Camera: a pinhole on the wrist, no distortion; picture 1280 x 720 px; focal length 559.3 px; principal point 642.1 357.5 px. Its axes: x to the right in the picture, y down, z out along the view. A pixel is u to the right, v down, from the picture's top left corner.
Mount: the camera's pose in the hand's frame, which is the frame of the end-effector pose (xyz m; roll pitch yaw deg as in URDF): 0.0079 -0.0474 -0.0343 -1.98 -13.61 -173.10
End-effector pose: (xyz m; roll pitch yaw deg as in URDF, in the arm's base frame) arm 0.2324 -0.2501 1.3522 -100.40 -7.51 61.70
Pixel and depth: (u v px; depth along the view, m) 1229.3 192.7 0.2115
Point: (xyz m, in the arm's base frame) -0.0398 -0.2830 1.3029
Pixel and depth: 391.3 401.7 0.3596
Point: 0.1019 0.1028 1.3932
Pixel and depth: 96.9 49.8 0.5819
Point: 0.2658 0.5320 1.0401
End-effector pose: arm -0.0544 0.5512 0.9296 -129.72 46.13 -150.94
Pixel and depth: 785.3 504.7 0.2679
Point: 0.1015 0.3340 0.8816
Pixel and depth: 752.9 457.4 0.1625
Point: 0.0212 0.4195 0.9016
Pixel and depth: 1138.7 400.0 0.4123
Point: 0.4221 0.3284 0.9715
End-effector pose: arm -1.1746 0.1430 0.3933 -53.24 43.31 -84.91
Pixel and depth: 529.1 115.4 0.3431
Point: -0.8675 0.0083 0.3609
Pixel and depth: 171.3 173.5 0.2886
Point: -0.9547 -0.0953 0.2281
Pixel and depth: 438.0 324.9 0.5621
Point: -0.7622 -0.2538 0.3620
